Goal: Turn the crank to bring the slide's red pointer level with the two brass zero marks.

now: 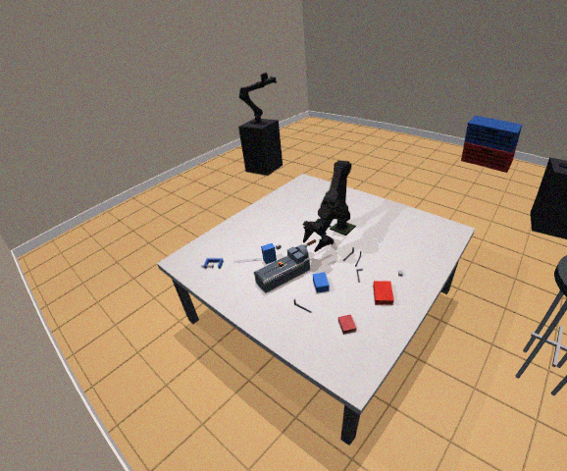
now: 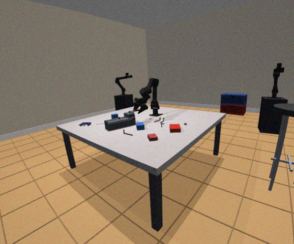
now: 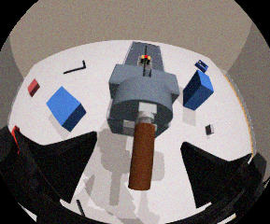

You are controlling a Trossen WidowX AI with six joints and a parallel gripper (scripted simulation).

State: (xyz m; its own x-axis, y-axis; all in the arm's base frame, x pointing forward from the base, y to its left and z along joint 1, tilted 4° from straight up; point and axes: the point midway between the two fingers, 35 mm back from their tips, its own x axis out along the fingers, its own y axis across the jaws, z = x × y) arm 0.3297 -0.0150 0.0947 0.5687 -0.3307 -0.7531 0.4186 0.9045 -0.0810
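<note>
Right now the brown crank handle is 10 mm behind my gripper tip, 10 mm to the left of it and 20 mm above it. The rest, counted from my gripper tip: red pointer (160 mm ahead, 70 mm to the right, 20 mm below).
</note>
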